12 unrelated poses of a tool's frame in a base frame.
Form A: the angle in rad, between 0 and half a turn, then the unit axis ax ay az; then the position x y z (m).
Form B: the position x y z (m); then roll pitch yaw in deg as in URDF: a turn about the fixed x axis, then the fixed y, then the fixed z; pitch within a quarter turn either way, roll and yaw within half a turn. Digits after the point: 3 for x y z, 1 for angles.
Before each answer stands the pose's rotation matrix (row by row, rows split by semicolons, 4 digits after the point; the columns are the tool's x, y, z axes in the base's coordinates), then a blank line. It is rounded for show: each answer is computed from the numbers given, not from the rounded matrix.
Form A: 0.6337 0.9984 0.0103 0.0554 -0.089 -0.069 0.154
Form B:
0.9994 -0.0308 0.0168; 0.0348 0.8059 -0.5911; 0.0046 0.5913 0.8064

-0.089 -0.069 0.154 36.2 -0.3 2.0
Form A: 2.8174 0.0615 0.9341 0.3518 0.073 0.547 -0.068
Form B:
-0.9405 -0.0002 0.3397; 0.2240 0.7516 0.6205; -0.2554 0.6596 -0.7069

0.073 0.547 -0.068 137.0 14.8 166.6
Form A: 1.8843 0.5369 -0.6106 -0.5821 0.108 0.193 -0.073
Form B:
0.0688 0.1248 -0.9898; -0.9827 0.1794 -0.0457; 0.1719 0.9758 0.1350

0.108 0.193 -0.073 82.1 -9.9 -86.0
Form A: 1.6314 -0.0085 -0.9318 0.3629 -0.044 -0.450 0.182
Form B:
-0.0605 -0.3538 -0.9334; 0.3706 0.8603 -0.3501; 0.9268 -0.3671 0.0791

-0.044 -0.450 0.182 -77.8 -67.9 99.3
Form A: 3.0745 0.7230 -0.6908 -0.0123 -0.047 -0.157 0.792
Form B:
0.0464 -0.9969 -0.0641; -0.9985 -0.0445 -0.0315; 0.0285 0.0654 -0.9974

-0.047 -0.157 0.792 176.2 -1.6 -87.3
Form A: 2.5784 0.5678 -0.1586 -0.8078 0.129 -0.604 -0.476
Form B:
-0.2506 0.2651 -0.9311; -0.5974 -0.7991 -0.0667; -0.7618 0.5396 0.3586

0.129 -0.604 -0.476 56.4 49.6 -112.8
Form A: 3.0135 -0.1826 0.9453 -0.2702 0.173 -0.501 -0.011
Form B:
-0.9254 -0.3093 0.2190; -0.3783 0.7882 -0.4855; -0.0225 -0.5321 -0.8464

0.173 -0.501 -0.011 -147.8 1.3 -157.8
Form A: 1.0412 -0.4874 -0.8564 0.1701 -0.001 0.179 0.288
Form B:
0.6227 0.0598 -0.7801; 0.3534 0.8681 0.3486; 0.6981 -0.4927 0.5195

-0.001 0.179 0.288 -43.5 -44.3 29.6
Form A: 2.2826 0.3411 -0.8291 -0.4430 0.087 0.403 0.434
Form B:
-0.4609 -0.1321 -0.8776; -0.8030 0.4832 0.3489; 0.3780 0.8655 -0.3288

0.087 0.403 0.434 110.8 -22.2 -119.9
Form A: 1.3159 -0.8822 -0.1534 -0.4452 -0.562 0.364 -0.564
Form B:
0.8342 0.5320 0.1453; -0.3296 0.2697 0.9048; 0.4422 -0.8026 0.4004

-0.562 0.364 -0.564 -63.5 -26.2 -21.6
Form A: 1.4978 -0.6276 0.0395 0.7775 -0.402 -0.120 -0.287
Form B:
0.4381 -0.7984 -0.4130; 0.7525 0.0744 0.6544; -0.4918 -0.5975 0.6334

-0.402 -0.120 -0.287 -43.3 29.5 59.8
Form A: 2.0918 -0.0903 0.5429 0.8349 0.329 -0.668 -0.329
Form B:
-0.4855 -0.7976 0.3580; 0.6507 -0.0563 0.7572; -0.5838 0.6006 0.5463

0.329 -0.668 -0.329 47.7 35.7 126.7
